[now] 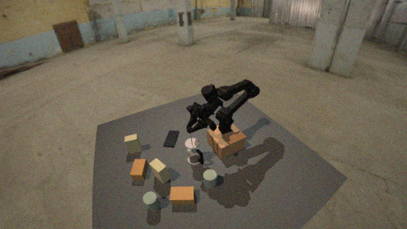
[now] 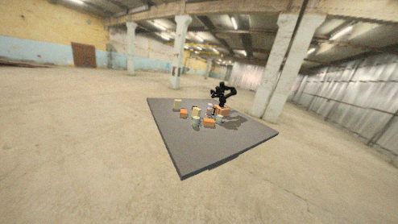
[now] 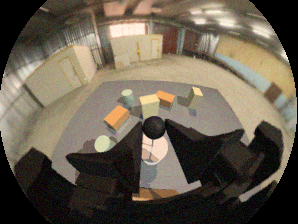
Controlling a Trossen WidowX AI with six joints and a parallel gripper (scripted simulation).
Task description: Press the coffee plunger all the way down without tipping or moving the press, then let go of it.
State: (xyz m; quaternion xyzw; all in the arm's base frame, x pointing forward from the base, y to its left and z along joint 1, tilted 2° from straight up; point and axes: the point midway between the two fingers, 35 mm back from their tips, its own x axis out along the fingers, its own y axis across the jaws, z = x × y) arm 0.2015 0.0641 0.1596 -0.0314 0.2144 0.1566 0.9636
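Now: the coffee press 2 cm behind my gripper tip, 1 cm to the left of it and 12 cm below it. From my gripper tip the other things lie so: black flat slab (8 cm ahead, 23 cm to the right, 23 cm below).
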